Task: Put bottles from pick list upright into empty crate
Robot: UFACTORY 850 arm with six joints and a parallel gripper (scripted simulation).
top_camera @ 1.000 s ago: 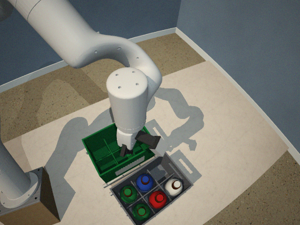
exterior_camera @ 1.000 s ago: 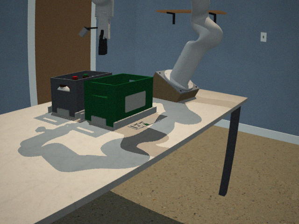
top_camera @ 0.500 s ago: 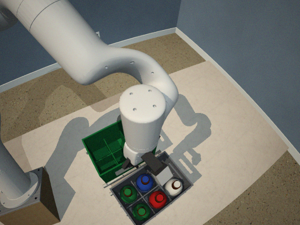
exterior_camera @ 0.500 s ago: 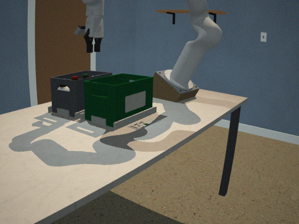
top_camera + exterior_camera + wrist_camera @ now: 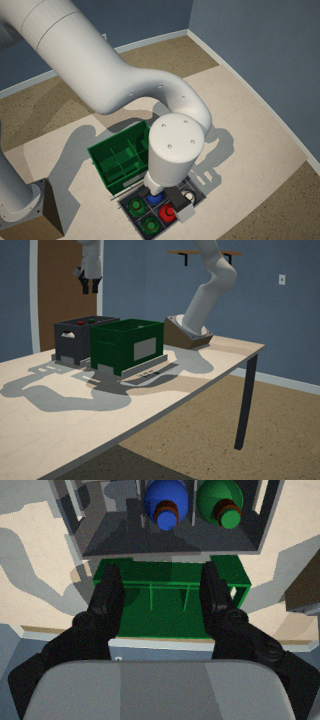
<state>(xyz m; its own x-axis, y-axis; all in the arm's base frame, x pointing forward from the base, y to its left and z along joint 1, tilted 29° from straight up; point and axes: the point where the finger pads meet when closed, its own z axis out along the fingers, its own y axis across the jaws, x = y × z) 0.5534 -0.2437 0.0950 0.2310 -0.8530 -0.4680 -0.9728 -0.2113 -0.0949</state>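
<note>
The whitish bottle is 230 mm below my hand, 100 mm ahead of it and 50 mm to the right of it. Also, from my hand: grey crate: 230 mm below, 30 mm to the right; then red bottle: 230 mm below, 70 mm to the right, 10 mm ahead; then blue bottle: 230 mm below, 20 mm to the left, 10 mm behind.
</note>
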